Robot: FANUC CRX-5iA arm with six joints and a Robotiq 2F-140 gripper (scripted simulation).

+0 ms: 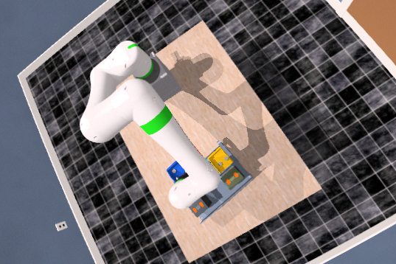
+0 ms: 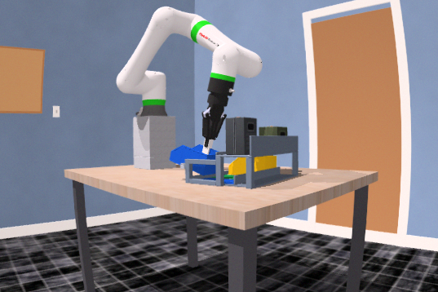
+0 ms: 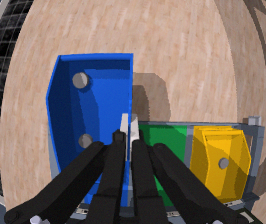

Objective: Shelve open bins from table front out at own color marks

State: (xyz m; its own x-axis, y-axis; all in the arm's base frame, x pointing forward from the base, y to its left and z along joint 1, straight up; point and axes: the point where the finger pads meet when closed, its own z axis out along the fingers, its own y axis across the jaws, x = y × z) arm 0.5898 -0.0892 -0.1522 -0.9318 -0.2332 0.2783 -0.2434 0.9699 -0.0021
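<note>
The blue bin lies 50 mm to the right of my hand and 40 mm below it. Round my hand: yellow bin (50 mm ahead, 200 mm to the left, 80 mm below); dark box (190 mm ahead, 10 mm to the right, 40 mm above).
</note>
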